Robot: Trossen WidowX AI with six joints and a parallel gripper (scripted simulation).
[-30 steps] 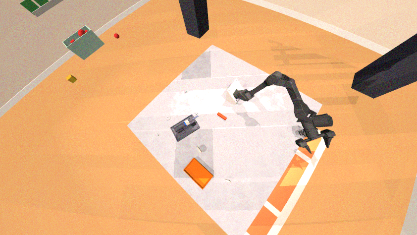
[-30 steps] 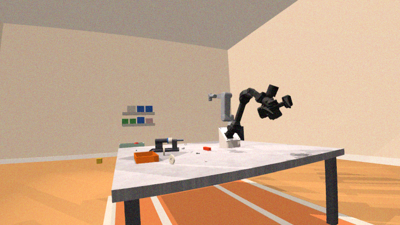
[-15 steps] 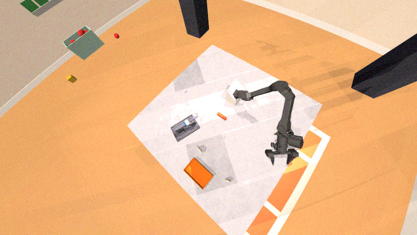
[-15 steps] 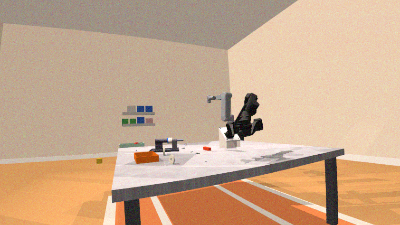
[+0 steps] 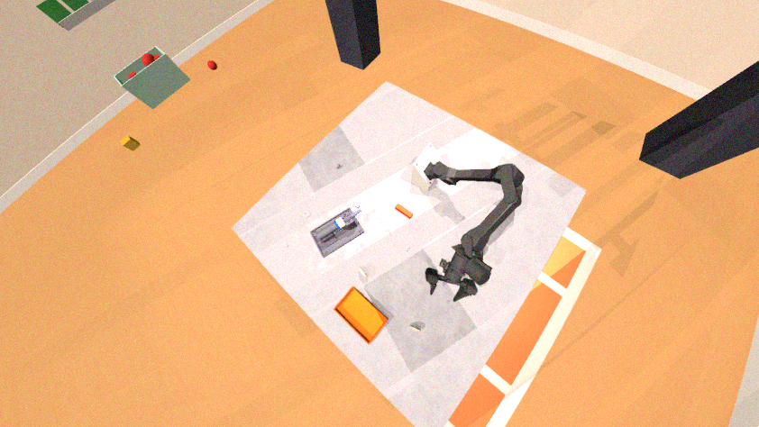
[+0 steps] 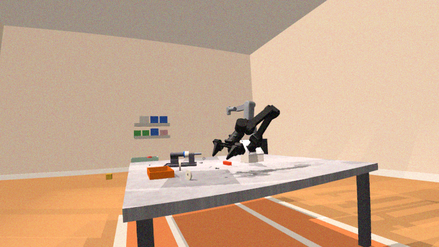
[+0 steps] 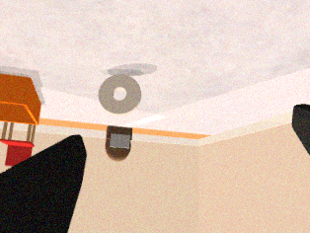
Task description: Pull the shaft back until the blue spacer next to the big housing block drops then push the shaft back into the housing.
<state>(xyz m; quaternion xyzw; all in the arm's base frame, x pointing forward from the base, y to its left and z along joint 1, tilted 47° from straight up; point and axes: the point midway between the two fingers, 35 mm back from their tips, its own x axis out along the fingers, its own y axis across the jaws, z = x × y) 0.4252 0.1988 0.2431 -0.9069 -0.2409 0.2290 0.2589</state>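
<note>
The blue spacer is 530 mm to the right of my gripper tip and 10 mm below it. The rest, counted from my gripper tip: orange tray: 240 mm ahead, 230 mm to the right, 80 mm below.
</note>
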